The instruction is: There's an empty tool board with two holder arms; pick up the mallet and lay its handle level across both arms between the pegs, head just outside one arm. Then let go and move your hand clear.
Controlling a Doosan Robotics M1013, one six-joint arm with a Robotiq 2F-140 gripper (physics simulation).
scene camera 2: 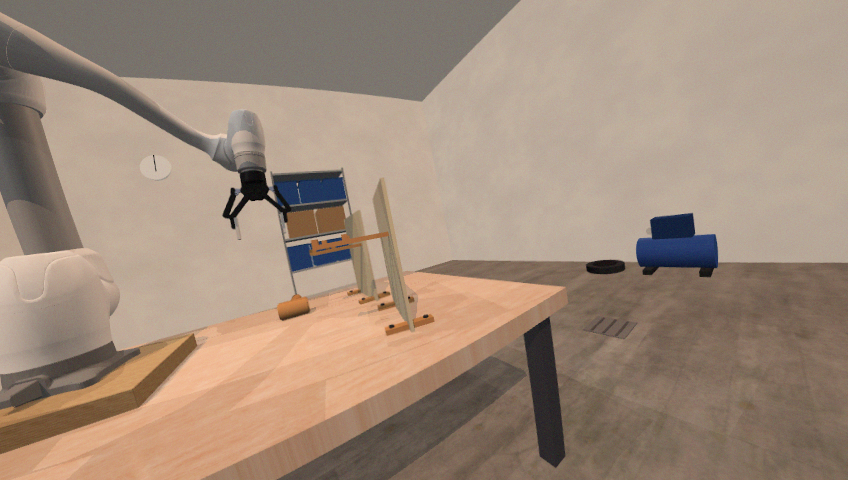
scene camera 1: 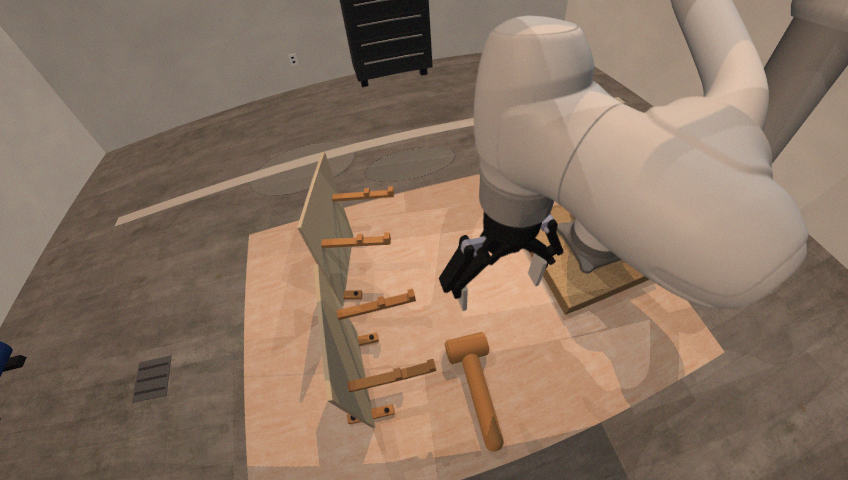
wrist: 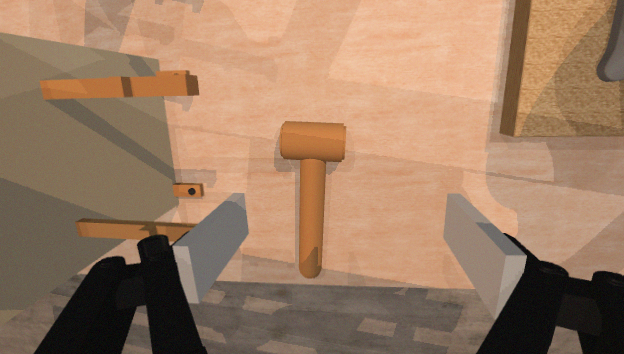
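Seen in the pictures: gripper, fingertip midpoint: (scene camera 2: 263, 236) (scene camera 1: 498, 291) (wrist: 341, 214); arm's base, link origin: (scene camera 2: 69, 379) (scene camera 1: 593, 242).
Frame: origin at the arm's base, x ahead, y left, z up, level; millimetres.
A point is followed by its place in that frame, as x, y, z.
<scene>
The mallet (scene camera 1: 483, 395) @[462, 305, 1] (scene camera 2: 293, 308) @[461, 152, -9] (wrist: 312, 215) @[462, 296, 1] lies flat on the table, its handle toward the table edge. My gripper (scene camera 1: 500, 284) @[417, 186, 246] (scene camera 2: 262, 223) @[417, 186, 246] (wrist: 341, 214) @[417, 186, 246] is wide open and empty, high above the table, pointing down. In the wrist view the mallet shows far below, between the two fingers. One tool board (scene camera 1: 340, 359) @[715, 212, 184] (wrist: 75, 150) @[716, 170, 138] stands upright beside the mallet, with one holder arm (scene camera 1: 376, 303) @[634, 101, 160] (wrist: 102, 88) @[648, 104, 160] and another holder arm (scene camera 1: 391, 375) @[633, 254, 160] (wrist: 115, 228) @[665, 252, 160] reaching toward the mallet's side. Both arms carry pegs and bear no tool.
A second upright board (scene camera 1: 315, 214) @[727, -108, 240] (scene camera 2: 393, 261) @[699, -225, 107] with two bare arms (scene camera 1: 363, 194) @[617, -208, 176] (scene camera 1: 355, 240) @[654, -61, 176] stands in line with the first. The robot's wooden base plate (scene camera 1: 571, 297) @[159, 141, -3] (scene camera 2: 160, 365) @[188, -58, -10] (wrist: 560, 115) @[124, 136, -2] lies on the robot's side of the table (scene camera 1: 267, 356) @[975, 73, -44] (scene camera 2: 476, 303) @[877, -269, -44].
</scene>
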